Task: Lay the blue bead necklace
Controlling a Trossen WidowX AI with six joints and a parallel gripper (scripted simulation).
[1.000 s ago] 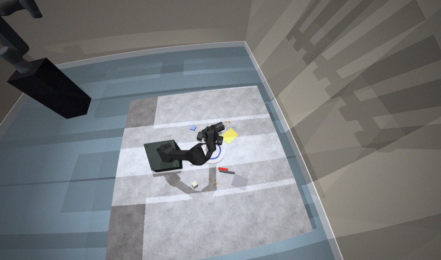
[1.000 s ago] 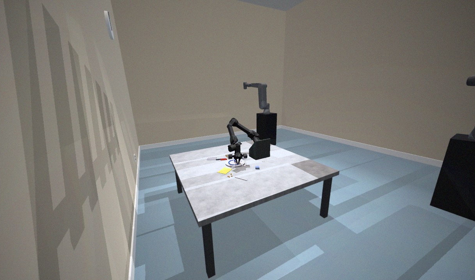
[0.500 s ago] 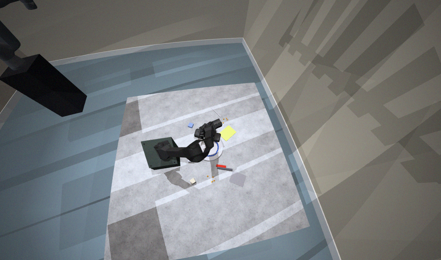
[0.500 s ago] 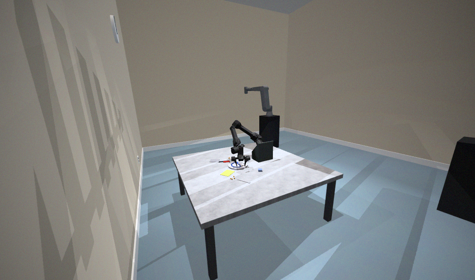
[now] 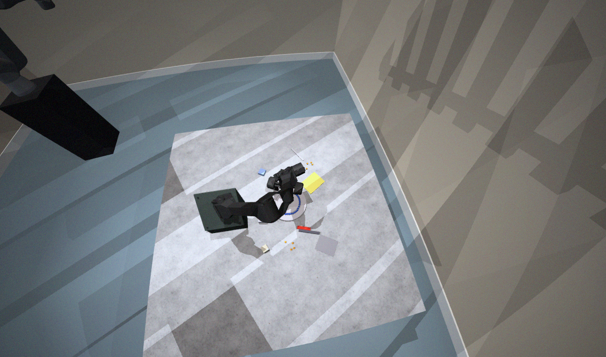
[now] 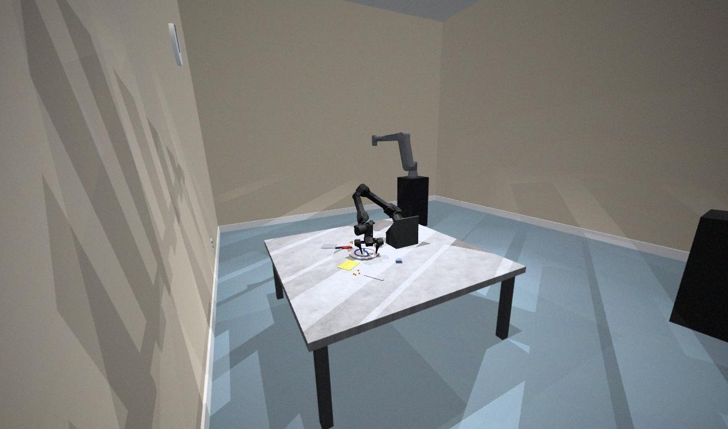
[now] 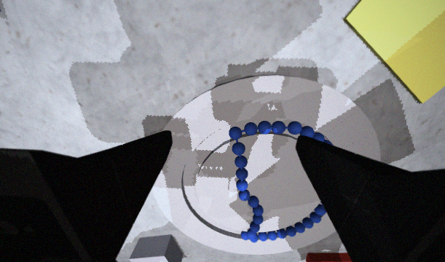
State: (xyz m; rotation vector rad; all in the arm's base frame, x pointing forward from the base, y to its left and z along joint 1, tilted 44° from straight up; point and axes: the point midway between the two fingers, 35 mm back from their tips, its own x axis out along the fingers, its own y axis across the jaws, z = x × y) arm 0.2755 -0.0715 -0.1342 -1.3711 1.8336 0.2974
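Right now the round white bead board is 6 cm to the right of my gripper tip and 1 cm below it. The rest, counted from my gripper tip: blue block: 11 cm behind, 17 cm to the left, 1 cm below; yellow sheet: 17 cm ahead, 3 cm to the left, 2 cm below; grey tool: 5 cm ahead, 23 cm to the right, 2 cm below.
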